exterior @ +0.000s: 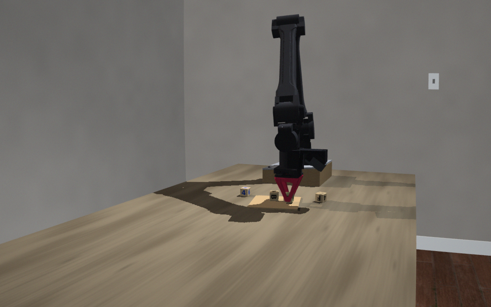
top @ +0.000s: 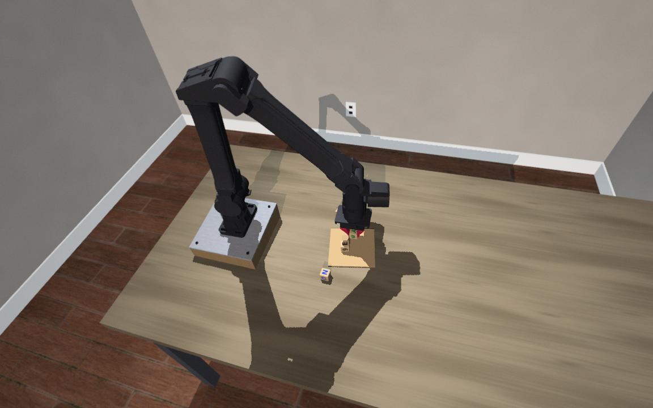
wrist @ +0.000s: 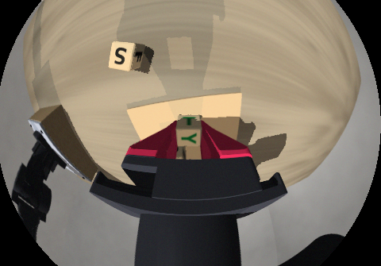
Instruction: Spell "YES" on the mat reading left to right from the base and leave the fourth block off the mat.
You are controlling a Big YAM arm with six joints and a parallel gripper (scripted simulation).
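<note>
My hand is 4 cm to the left of the tan mat and 2 cm above it.
</note>
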